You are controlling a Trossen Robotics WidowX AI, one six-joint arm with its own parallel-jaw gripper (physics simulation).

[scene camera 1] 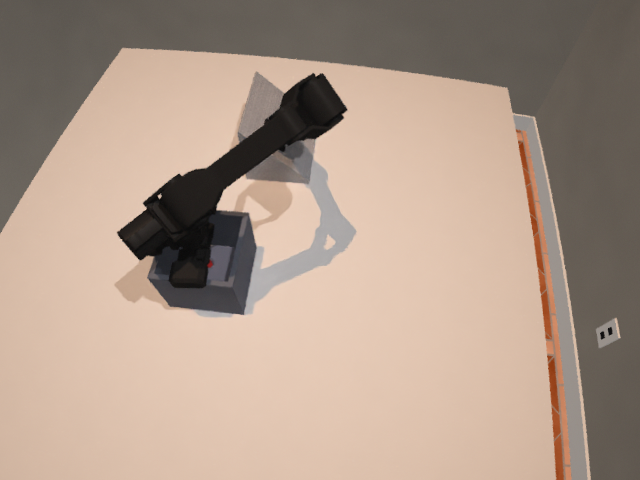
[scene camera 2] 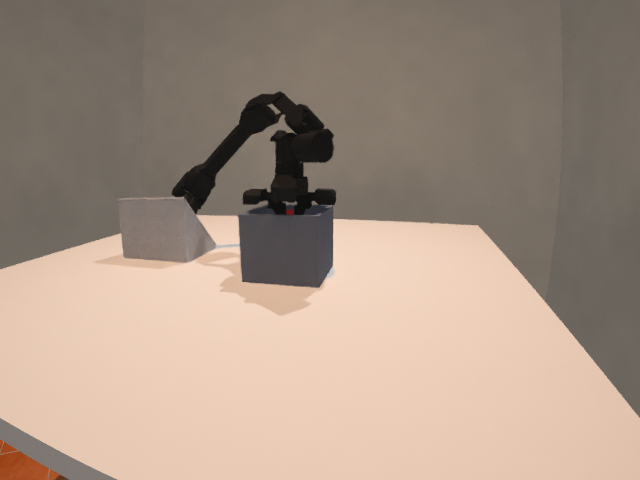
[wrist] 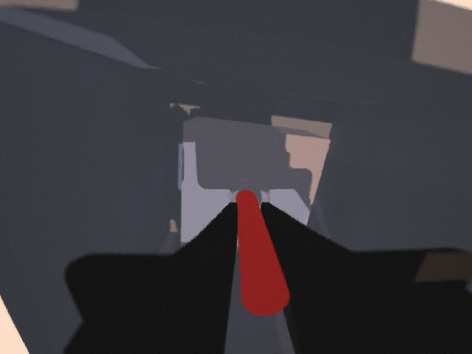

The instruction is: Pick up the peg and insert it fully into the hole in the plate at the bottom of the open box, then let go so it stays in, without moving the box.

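Places are measured from the arm's base along level axes (x back, y down, z right), in centimetres.
Pixels of known places: gripper, between the fingertips: point(scene camera 1: 204, 259) point(wrist: 248, 209); arm's base, origin of its link: point(scene camera 2: 179, 218).
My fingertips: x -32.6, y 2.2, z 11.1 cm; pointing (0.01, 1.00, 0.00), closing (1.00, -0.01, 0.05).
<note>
Ahead of a thing's pixels: the offset from my fingertips to its middle. "spot": to the spot under its first point. Level surfaces: height alone.
The red peg @[dy -1.8, dx +0.0, dz +0.0 cm] point(scene camera 1: 209, 264) point(scene camera 2: 290, 212) point(wrist: 262, 265) is held between the black fingers of my gripper point(scene camera 1: 206, 262) point(scene camera 2: 290, 209) point(wrist: 248, 209), which is shut on it. The fingers are at the open top of the dark blue-grey box @[dy +1.0, dx +0.2, dz -0.3 cm] point(scene camera 1: 206, 297) point(scene camera 2: 279, 248) point(wrist: 100, 150), and box walls surround them in the wrist view. The paler plate @[dy +4.4, dx +0.2, dz -0.3 cm] point(scene camera 1: 222, 258) point(wrist: 207, 215) lies at the box's bottom. In the wrist view the peg's far end overlaps the round hole @[spot: dy +1.9, dx +1.3, dz +0.0 cm] point(wrist: 265, 195), whose edges show on both sides of it. Whether the tip is above the hole or inside it, I cannot tell.
A grey wedge-shaped block point(scene camera 1: 254, 111) point(scene camera 2: 155, 229) stands on the pale table @[dy +7.9 cm] point(scene camera 1: 387, 335) point(scene camera 2: 361, 351), beside the arm's base and behind the box in scene camera 1. The arm's forearm point(scene camera 1: 250, 155) reaches across above the table to the box.
</note>
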